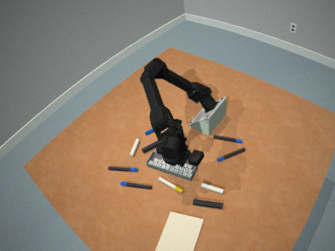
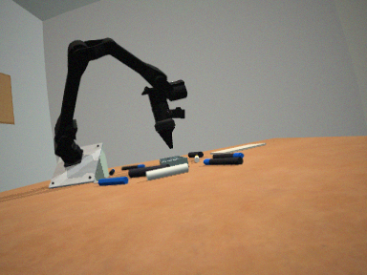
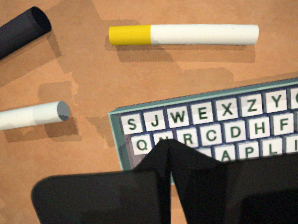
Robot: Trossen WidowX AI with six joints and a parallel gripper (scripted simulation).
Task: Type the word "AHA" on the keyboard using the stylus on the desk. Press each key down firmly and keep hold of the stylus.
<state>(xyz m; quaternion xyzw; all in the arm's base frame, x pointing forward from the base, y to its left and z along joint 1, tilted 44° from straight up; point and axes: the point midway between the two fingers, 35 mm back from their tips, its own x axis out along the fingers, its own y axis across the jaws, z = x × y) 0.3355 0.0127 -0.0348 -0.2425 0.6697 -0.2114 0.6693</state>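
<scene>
The stylus is 24 cm to the right of my gripper tip, 17 cm behind it and 5 cm below it. Also, from my gripper tip: cream sheet: 26 cm ahead, 14 cm to the left, 5 cm below.
</scene>
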